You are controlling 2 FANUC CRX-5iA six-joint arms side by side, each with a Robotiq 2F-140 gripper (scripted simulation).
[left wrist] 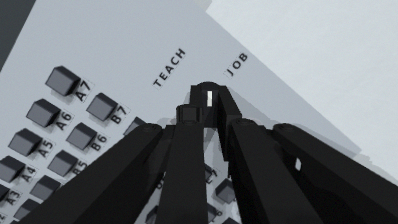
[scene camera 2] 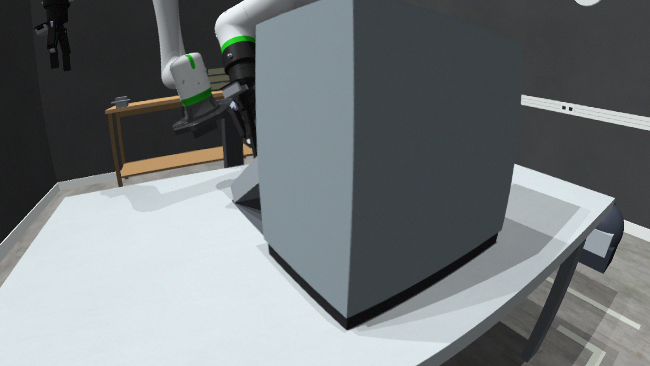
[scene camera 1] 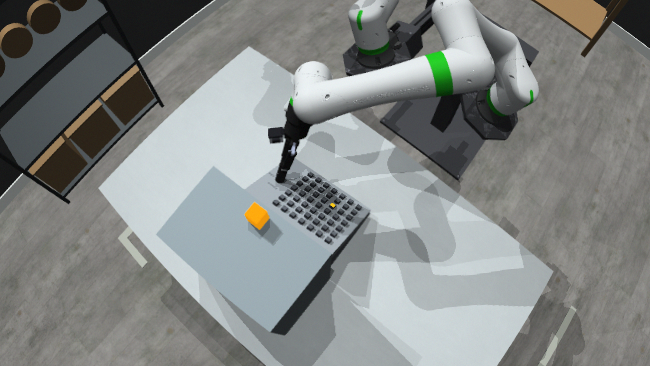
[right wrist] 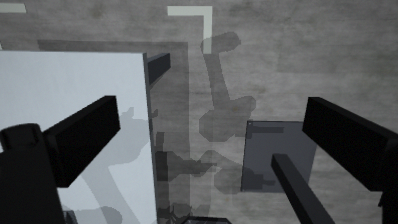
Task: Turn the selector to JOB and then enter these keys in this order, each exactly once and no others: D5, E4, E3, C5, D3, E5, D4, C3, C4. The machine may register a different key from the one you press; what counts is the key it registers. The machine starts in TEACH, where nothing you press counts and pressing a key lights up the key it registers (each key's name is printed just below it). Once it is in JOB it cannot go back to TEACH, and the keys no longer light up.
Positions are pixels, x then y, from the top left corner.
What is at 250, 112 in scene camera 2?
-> The left gripper.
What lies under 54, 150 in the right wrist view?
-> The right gripper.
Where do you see a sloped key panel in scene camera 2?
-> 246, 185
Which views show the right gripper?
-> Scene camera 2 and the right wrist view only.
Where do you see a sloped key panel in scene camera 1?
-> At 266, 189
